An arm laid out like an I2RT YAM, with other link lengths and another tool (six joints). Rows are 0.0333 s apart.
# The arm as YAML. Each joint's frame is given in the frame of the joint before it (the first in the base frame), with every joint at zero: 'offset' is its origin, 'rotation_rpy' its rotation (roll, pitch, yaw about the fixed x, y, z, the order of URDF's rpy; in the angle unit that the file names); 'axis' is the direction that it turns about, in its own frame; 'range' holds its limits. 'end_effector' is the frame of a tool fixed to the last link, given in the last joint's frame.
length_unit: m
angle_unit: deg
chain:
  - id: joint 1
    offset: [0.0, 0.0, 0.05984]
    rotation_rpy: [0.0, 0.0, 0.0]
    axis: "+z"
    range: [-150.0, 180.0]
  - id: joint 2
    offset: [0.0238, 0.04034, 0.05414]
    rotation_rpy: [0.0, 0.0, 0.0]
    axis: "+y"
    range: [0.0, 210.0]
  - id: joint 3
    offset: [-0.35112, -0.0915, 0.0]
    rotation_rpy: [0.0, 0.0, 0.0]
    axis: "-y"
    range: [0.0, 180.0]
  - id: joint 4
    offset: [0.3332, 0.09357, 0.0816]
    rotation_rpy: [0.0, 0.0, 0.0]
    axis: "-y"
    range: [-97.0, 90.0]
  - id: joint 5
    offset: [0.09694, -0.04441, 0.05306]
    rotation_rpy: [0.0, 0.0, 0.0]
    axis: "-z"
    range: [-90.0, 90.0]
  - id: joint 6
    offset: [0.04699, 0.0, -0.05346]
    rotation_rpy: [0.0, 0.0, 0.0]
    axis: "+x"
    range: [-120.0, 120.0]
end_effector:
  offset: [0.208, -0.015, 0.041]
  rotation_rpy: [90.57, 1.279, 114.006]
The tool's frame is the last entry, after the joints.
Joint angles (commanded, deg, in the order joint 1, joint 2, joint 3, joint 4, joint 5, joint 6), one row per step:
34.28, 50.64, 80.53, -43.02, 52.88, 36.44
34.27, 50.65, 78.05, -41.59, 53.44, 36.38
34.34, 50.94, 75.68, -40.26, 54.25, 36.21
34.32, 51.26, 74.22, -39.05, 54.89, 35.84
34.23, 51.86, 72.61, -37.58, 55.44, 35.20
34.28, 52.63, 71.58, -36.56, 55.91, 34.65
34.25, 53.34, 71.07, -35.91, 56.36, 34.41
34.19, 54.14, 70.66, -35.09, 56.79, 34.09
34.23, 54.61, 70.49, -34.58, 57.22, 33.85
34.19, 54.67, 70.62, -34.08, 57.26, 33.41
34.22, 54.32, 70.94, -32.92, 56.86, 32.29
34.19, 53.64, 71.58, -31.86, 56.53, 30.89
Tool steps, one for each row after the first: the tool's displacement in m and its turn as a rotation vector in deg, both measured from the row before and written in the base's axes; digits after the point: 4 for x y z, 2 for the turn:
0.0068, 0.0031, -0.0145, -0.76, 0.82, -0.55
0.0074, 0.0035, -0.0152, -1.08, 1.04, -0.69
0.0051, 0.0019, -0.0084, -0.81, 0.50, -0.58
0.0074, 0.0033, -0.0103, -1.13, 0.76, -0.51
0.0068, 0.0040, -0.0081, -1.05, 0.78, -0.31
0.0049, 0.0021, -0.0050, -0.65, 0.49, -0.42
0.0053, 0.0023, -0.0040, -0.62, 0.37, -0.41
0.0026, 0.0011, -0.0014, -0.40, 0.13, -0.33
0.0005, 0.0001, 0.0029, -0.08, -0.30, 0.00
-0.0009, 0.0008, 0.0088, 0.12, -1.00, 0.59
-0.0041, -0.0017, 0.0133, 0.14, -1.37, 0.49

